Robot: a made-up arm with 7 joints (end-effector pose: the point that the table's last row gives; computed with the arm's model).
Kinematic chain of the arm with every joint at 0, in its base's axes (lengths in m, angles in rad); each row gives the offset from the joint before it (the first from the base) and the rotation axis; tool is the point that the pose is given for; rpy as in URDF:
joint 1: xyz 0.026 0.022 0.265 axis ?
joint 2: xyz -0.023 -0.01 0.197 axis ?
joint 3: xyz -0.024 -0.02 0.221 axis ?
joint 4: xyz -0.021 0 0.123 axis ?
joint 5: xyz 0 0.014 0.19 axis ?
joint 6: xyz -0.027 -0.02 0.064 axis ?
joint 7: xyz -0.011 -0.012 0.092 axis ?
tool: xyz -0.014 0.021 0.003 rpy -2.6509 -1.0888 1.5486
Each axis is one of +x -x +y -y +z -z.
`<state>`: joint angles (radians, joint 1 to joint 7).
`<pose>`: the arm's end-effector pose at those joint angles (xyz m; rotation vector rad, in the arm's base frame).
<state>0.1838 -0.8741 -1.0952 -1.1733 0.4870 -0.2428 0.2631</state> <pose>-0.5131 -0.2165 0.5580 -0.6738 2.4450 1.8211</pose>
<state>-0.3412 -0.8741 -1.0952 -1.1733 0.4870 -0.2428 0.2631</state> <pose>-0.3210 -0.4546 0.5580 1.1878 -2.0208 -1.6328</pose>
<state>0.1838 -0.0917 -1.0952 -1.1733 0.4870 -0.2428 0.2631</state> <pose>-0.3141 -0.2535 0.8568 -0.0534 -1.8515 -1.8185</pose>
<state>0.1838 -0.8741 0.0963 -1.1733 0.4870 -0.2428 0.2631</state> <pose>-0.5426 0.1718 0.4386 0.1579 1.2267 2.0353</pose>
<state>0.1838 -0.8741 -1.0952 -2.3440 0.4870 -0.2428 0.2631</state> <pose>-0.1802 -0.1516 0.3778 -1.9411 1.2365 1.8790</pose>
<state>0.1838 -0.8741 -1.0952 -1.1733 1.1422 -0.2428 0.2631</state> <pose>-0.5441 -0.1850 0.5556 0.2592 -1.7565 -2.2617</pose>
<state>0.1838 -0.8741 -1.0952 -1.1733 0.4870 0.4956 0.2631</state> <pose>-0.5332 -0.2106 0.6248 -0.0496 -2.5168 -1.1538</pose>
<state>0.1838 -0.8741 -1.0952 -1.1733 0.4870 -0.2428 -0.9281</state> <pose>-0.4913 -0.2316 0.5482 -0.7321 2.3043 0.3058</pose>
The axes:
joint 1: -z
joint 2: +y
joint 3: -z
joint 4: +y
joint 5: -z
joint 6: +y
joint 7: -z

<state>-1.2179 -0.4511 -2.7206 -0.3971 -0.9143 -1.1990 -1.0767</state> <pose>-0.0136 -0.0820 1.0406 -2.1666 -2.0593 0.0624</pose>
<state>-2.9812 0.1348 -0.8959 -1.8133 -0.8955 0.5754 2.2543</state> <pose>0.3064 0.2701 0.8079 0.6813 -0.6323 0.4504</pose>
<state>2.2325 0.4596 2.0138 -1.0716 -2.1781 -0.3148 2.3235</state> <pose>0.0217 -0.3780 0.9164 1.5635 -1.8334 -0.2650</pose>
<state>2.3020 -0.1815 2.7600 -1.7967 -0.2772 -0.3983 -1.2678</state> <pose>-0.0026 -0.2141 0.6959 -1.0999 1.8916 0.3107</pose>
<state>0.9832 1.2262 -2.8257 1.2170 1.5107 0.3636 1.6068</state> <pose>0.2598 -0.2138 0.9053 -2.4513 -0.7654 -0.3904</pose>
